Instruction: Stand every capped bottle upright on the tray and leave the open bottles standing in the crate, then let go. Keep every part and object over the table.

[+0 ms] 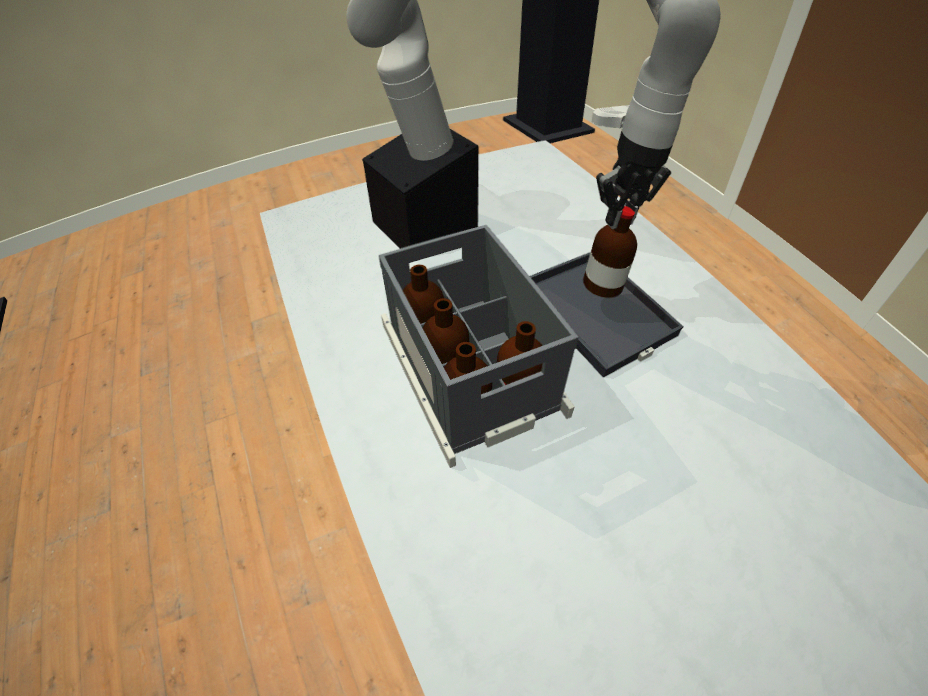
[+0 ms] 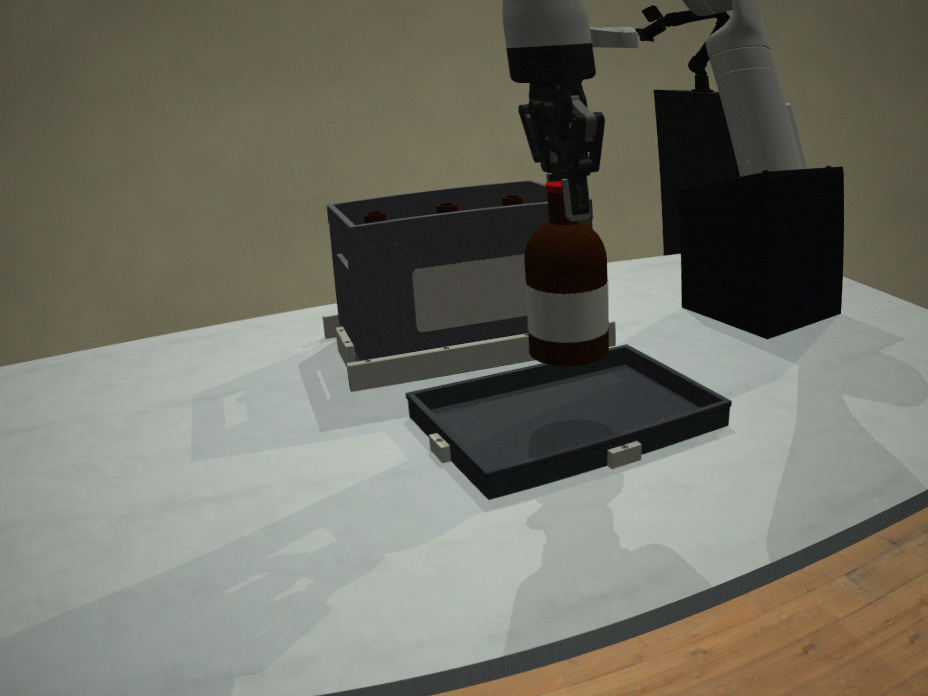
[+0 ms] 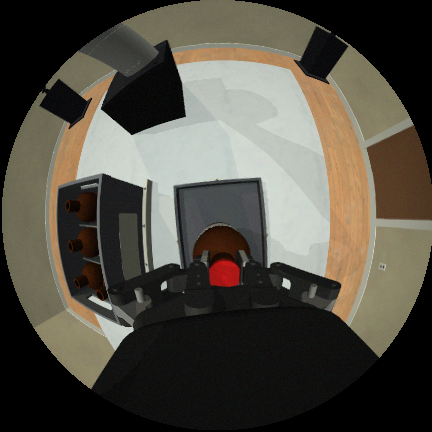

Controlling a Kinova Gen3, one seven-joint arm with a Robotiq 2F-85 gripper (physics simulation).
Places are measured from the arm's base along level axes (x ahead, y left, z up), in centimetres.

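Pixels of known places: gripper, fingertip midpoint: [image 1: 618, 224] [image 2: 570, 216] [image 3: 222, 258]; arm's base at its link origin: [image 1: 431, 146] [image 2: 771, 174] [image 3: 140, 62].
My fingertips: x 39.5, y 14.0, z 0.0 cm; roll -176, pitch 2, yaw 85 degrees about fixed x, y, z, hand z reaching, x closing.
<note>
Ahead of a thing's pixels: the offset from my fingertips to its top centre.
My gripper [image 1: 623, 217] [image 2: 565, 196] [image 3: 222, 258] is shut on the neck of a capped brown bottle {dx +0.6, dy -0.3, dz +3.1 cm} [image 1: 614, 245] [image 2: 565, 258] [image 3: 220, 240] with a red cap and white label. The bottle hangs upright over the dark tray [image 1: 633, 328] [image 2: 517, 412] [image 3: 220, 197], its base above the tray floor and its shadow apart from it. Open brown bottles {dx -0.6, dy -32.0, dz -3.2 cm} [image 1: 446, 334] [image 2: 446, 207] [image 3: 88, 242] stand in the grey crate {dx +0.1, dy -28.1, dz -2.0 cm} [image 1: 517, 410] [image 2: 382, 299] [image 3: 120, 200]: three in one row, and another open bottle {dx +9.0, dy -24.5, dz -3.2 cm} [image 1: 519, 349] in the other row. Their lower parts are hidden by the crate walls.
The arm's black base block [image 1: 419, 198] [image 2: 757, 254] [image 3: 145, 95] stands behind the crate. Pale stop strips [image 1: 509, 430] [image 2: 442, 364] lie along the crate's foot. Small pale blocks [image 1: 646, 353] [image 2: 624, 454] touch the tray's outside. A black pedestal [image 1: 554, 67] [image 3: 322, 52] stands beyond the table.
</note>
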